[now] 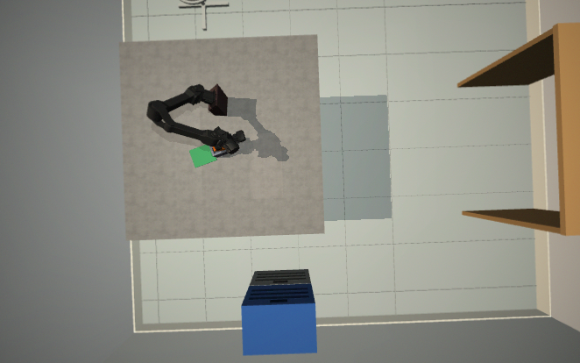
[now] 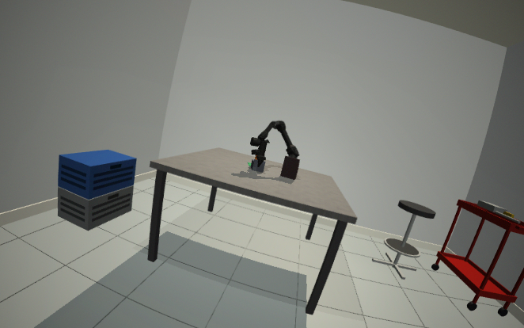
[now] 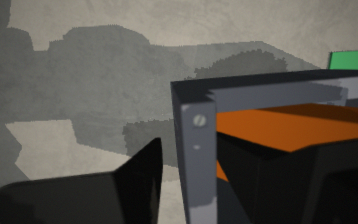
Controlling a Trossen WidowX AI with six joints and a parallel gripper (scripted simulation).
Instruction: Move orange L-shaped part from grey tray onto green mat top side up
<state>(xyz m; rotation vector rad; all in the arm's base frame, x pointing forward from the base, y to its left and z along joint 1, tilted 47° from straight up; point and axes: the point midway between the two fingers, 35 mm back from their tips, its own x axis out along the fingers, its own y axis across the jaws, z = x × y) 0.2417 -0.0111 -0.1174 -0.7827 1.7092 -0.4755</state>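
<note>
Right now my gripper tip is 1 cm short of the orange L-shaped part, 6 cm to the left of it and 1 cm below it. Also, from my gripper tip: green mat: 5 cm ahead, 22 cm to the right, 5 cm below.
</note>
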